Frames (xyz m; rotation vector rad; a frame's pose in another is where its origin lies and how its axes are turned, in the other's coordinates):
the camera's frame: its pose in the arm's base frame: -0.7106 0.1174 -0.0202 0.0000 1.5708 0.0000
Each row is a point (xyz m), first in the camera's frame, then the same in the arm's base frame.
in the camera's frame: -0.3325 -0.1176 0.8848
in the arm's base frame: 0.1742 -0.0002 0.3123
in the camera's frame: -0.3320 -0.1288 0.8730
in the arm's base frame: 0.1624 -0.0114 0.3118
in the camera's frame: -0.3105 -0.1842 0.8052
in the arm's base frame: 0.0946 -0.0668 0.2903
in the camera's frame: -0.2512 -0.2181 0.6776
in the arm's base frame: -0.0330 -0.1007 0.2310
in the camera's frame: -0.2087 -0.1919 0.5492
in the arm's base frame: -0.1614 -0.0745 0.1885
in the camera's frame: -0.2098 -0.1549 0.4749
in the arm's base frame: -0.2357 -0.0375 0.1896
